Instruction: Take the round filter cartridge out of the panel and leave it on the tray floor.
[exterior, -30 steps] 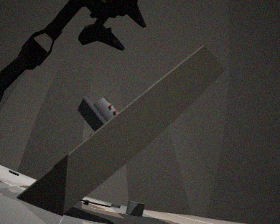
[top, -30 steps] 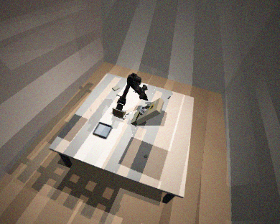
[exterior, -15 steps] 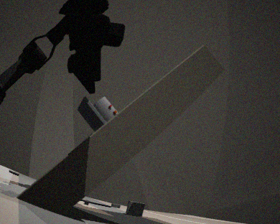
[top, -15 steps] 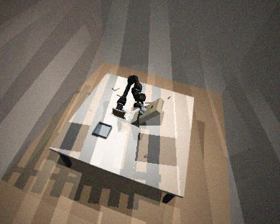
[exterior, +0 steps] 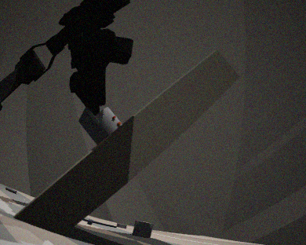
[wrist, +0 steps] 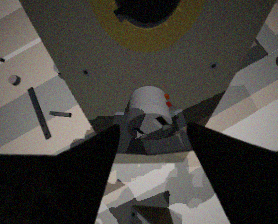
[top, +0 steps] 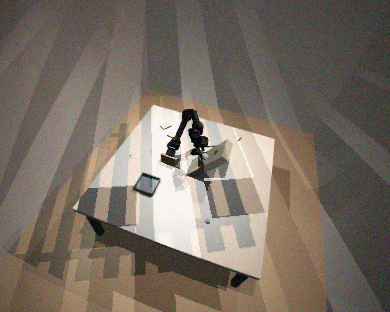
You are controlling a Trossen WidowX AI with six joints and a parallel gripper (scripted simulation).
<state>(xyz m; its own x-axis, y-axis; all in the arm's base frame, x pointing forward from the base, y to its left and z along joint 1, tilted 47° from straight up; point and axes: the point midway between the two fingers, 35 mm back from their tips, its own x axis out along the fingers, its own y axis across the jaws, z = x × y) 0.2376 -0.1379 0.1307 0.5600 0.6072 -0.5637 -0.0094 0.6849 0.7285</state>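
The round filter cartridge lies 2 cm below my gripper tip and 1 cm ahead of it. Round my gripper tip: sloping service panel: 6 cm ahead, 3 cm below; dark square tray: 33 cm behind, 29 cm to the right, 20 cm below.
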